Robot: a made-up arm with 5 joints. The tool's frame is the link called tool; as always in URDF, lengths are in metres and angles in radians. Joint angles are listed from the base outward. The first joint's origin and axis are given. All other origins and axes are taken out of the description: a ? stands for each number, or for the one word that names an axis. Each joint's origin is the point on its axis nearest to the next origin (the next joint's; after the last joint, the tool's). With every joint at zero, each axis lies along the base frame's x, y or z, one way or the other. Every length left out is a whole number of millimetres.
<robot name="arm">
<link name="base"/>
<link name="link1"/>
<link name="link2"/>
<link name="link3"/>
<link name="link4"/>
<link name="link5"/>
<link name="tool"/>
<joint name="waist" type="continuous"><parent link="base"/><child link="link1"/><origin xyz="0.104 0 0.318" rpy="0 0 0"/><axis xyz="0 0 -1"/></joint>
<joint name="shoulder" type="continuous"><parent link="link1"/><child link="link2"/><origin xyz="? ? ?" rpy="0 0 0"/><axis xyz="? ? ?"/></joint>
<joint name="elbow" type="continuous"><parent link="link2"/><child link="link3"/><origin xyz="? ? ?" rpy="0 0 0"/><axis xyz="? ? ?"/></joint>
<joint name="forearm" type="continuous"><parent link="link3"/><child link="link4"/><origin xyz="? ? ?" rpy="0 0 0"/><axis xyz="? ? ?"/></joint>
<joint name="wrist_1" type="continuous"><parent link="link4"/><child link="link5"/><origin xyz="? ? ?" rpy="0 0 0"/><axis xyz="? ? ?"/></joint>
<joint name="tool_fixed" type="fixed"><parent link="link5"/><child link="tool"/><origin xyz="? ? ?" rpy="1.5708 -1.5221 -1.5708"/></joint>
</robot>
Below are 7 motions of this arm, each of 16 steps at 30 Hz.
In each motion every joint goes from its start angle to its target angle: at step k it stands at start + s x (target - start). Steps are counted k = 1, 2, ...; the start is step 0. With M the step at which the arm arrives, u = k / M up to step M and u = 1 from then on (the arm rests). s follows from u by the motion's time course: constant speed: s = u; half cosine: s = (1 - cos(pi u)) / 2; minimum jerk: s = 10 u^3 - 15 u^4 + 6 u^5.
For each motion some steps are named. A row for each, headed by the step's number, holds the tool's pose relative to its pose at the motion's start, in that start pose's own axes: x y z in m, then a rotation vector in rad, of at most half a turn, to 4 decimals.
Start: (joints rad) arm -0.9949 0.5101 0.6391 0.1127 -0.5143
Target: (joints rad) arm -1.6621 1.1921 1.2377 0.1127 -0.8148
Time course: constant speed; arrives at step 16
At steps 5, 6, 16:
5: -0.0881 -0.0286 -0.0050 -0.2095 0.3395 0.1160
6: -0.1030 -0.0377 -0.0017 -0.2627 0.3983 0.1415
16: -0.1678 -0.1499 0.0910 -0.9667 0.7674 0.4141

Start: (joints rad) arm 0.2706 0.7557 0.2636 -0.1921 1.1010
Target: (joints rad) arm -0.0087 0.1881 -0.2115 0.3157 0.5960
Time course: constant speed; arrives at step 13
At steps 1, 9, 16:
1: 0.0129 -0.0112 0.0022 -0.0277 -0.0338 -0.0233
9: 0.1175 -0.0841 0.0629 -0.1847 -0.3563 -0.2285
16: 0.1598 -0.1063 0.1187 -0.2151 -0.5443 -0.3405

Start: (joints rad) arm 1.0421 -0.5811 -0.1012 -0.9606 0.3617
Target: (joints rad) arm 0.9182 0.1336 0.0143 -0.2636 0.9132
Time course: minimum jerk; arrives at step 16
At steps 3, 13, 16:
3: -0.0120 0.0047 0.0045 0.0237 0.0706 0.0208
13: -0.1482 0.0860 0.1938 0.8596 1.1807 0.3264
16: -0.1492 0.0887 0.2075 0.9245 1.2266 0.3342

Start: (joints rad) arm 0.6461 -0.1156 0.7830 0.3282 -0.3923
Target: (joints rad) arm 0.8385 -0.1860 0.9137 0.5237 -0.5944
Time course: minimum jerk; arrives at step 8
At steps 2, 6, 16:
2: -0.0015 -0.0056 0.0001 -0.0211 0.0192 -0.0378
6: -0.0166 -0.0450 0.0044 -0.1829 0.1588 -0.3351
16: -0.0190 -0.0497 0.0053 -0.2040 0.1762 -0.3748

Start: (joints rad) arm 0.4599 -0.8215 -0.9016 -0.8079 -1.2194
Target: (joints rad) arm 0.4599 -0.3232 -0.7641 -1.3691 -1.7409
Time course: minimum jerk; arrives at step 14
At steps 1, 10, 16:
1: -0.0001 -0.0003 0.0003 -0.0002 0.0001 -0.0017
10: -0.0222 -0.0711 0.0890 -0.0641 0.0051 -0.4459
16: -0.0245 -0.0785 0.1069 -0.0754 0.0032 -0.5213

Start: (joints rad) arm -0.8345 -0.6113 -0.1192 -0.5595 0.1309
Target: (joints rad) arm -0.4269 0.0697 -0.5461 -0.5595 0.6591
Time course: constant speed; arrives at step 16
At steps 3, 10, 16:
3: -0.0192 -0.0112 -0.0016 -0.0165 0.0503 0.1719
10: -0.0615 -0.0479 0.0024 -0.0490 0.1771 0.5679
16: -0.0912 -0.0897 0.0154 -0.0694 0.2991 0.8993

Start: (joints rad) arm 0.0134 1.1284 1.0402 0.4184 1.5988
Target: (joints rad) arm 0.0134 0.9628 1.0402 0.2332 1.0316
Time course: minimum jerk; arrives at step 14
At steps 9, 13, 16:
9: 0.0006 -0.0299 0.0153 -0.2591 -0.0619 -0.4250
13: 0.0008 -0.0389 0.0217 -0.3381 -0.1058 -0.5595
16: 0.0008 -0.0390 0.0217 -0.3392 -0.1065 -0.5613

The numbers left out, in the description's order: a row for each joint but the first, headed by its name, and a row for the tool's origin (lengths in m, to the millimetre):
shoulder: xyz 0.044 -0.001 0, axis 0 1 0
elbow: xyz 0.019 0 0.077, axis 0 1 0
forearm: xyz 0.151 0 0.006, axis 0 1 0
wrist_1: xyz 0.088 0 0, axis -1 0 0
tool: xyz 0 0 0

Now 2 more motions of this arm.
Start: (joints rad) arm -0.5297 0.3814 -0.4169 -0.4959 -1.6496
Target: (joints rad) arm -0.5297 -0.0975 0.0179 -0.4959 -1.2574
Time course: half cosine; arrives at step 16
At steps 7, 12, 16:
7: -0.0022 0.0171 0.0063 0.0177 0.0009 0.1578
12: -0.0044 0.0344 0.0164 0.0378 -0.0015 0.3347
16: -0.0051 0.0394 0.0202 0.0443 -0.0030 0.3921

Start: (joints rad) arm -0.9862 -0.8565 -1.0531 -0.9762 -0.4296
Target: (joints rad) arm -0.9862 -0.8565 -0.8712 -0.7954 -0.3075
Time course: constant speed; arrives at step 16
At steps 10, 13, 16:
10: -0.0259 -0.0134 0.0166 -0.0966 0.2051 0.0760
13: -0.0332 -0.0172 0.0227 -0.1225 0.2681 0.0985
16: -0.0403 -0.0209 0.0292 -0.1471 0.3318 0.1208

